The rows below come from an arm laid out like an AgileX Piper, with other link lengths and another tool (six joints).
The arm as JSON. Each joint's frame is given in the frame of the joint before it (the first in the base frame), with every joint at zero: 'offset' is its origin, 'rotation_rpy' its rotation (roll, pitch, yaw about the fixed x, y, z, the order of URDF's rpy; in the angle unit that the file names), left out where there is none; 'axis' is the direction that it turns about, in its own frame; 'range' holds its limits. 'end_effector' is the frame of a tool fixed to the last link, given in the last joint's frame.
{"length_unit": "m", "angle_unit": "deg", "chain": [
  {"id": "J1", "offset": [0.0, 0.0, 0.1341], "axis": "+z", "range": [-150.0, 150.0]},
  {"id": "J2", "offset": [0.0, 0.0, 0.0], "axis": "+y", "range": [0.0, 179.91]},
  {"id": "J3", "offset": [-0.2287, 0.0, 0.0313], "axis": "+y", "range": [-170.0, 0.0]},
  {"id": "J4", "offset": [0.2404, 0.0, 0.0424], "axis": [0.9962, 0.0, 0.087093], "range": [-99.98, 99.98]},
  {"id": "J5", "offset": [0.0, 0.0, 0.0], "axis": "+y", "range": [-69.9, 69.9]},
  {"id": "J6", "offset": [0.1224, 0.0, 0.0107], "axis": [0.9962, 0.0, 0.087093], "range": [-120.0, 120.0]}
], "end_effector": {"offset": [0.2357, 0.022, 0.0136], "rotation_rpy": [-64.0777, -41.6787, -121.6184]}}
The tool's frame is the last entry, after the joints.
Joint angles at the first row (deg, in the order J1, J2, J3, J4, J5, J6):
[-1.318, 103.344, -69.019, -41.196, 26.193, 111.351]
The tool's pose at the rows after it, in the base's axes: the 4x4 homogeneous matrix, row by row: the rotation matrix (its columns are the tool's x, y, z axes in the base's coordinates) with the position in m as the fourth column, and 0 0 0 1 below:
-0.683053 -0.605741 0.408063 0.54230; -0.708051 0.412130 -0.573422 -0.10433; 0.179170 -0.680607 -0.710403 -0.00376; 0 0 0 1
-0.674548 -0.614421 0.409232 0.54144; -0.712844 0.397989 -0.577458 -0.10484; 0.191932 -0.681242 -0.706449 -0.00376; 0 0 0 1
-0.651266 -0.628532 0.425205 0.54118; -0.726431 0.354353 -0.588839 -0.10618; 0.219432 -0.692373 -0.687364 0.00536; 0 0 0 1
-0.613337 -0.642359 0.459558 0.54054; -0.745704 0.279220 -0.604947 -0.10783; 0.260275 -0.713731 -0.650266 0.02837; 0 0 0 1
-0.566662 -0.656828 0.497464 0.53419; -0.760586 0.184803 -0.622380 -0.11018; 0.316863 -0.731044 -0.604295 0.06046; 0 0 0 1
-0.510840 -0.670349 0.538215 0.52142; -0.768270 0.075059 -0.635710 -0.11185; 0.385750 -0.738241 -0.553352 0.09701; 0 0 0 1
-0.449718 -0.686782 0.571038 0.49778; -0.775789 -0.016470 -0.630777 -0.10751; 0.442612 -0.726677 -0.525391 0.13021; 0 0 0 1
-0.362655 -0.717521 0.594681 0.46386; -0.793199 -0.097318 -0.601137 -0.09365; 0.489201 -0.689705 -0.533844 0.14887; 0 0 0 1
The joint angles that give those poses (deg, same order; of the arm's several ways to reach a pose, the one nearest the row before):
[-1.319, 103.344, -69.020, -41.195, 26.270, 110.320]
[-1.319, 103.259, -69.017, -41.197, 26.488, 109.347]
[-1.319, 102.044, -69.018, -41.143, 27.110, 106.337]
[-1.318, 98.968, -69.019, -40.360, 28.416, 100.512]
[-1.318, 94.136, -69.019, -38.224, 31.057, 91.920]
[-1.319, 88.063, -69.020, -35.298, 34.677, 81.428]
[-1.318, 80.804, -69.020, -30.034, 39.947, 69.552]
[-1.319, 73.545, -69.019, -23.193, 46.946, 57.079]

